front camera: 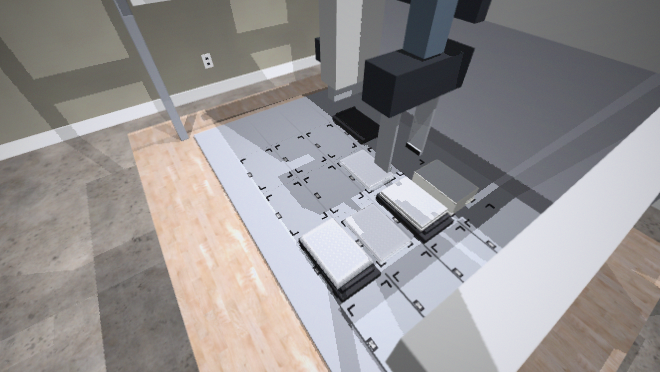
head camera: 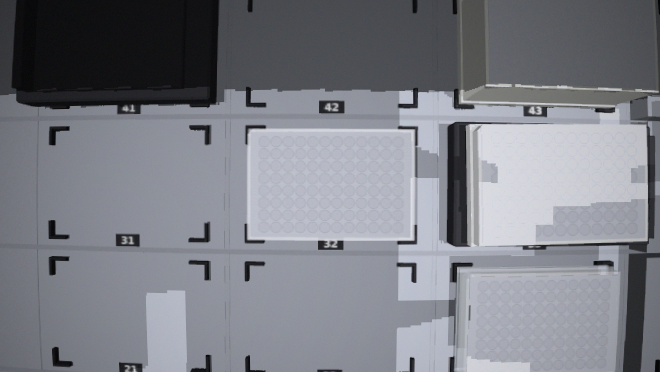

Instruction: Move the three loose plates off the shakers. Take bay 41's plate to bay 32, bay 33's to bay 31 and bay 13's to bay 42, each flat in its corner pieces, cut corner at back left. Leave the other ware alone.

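Pixels of known places: gripper, fingertip midpoint: [front camera: 398, 158]; robot's base, link origin: [front camera: 241, 161].
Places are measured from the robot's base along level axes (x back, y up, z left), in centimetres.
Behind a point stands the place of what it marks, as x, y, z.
A pale well plate [front camera: 366, 169] @(-23.5, 1.4, 25.2) [head camera: 331, 185] @(-22.8, 1.4, 25.6) lies flat within the corner pieces of bay 32; I cannot make out its cut corner. The black shaker [front camera: 356, 124] @(-7.0, 2.4, 34.9) [head camera: 110, 50] @(-6.5, 2.4, 35.5) in bay 41 bears no plate. A white plate [front camera: 415, 202] @(-39.8, 3.7, 25.6) [head camera: 560, 170] @(-38.5, 3.7, 26.8) sits on the bay 33 shaker [front camera: 441, 228] @(-47.2, 1.8, 26.2) [head camera: 457, 185] @(-32.0, 1.9, 25.7). Another white plate [front camera: 337, 250] @(-39.6, 3.6, 4.3) sits on the bay 13 shaker [front camera: 361, 283] @(-46.9, 1.9, 4.5) in the front view. Bay 31 [head camera: 129, 185] @(-6.5, 0.0, 25.5) and bay 42 [head camera: 331, 55] @(-22.8, 0.0, 35.9) show bare corner pieces in the head view. My gripper [front camera: 399, 159] @(-35.8, 16.0, 21.2) is open and empty, its jaws hanging above the deck near bay 32.
A beige box [front camera: 445, 184] @(-40.2, 4.2, 35.0) [head camera: 570, 45] @(-38.9, 4.2, 35.2) stands in bay 43, behind the bay 33 shaker. A pale plate [front camera: 381, 234] @(-40.8, 1.4, 14.9) [head camera: 542, 320] @(-39.0, 1.4, 15.4) lies in bay 23, between the two loaded shakers. A white column [front camera: 341, 45] @(-25.6, 35.0, 14.6) stands behind the gripper. A thin grey post [front camera: 152, 70] @(20.7, 20.9, -10.4) rises at the left.
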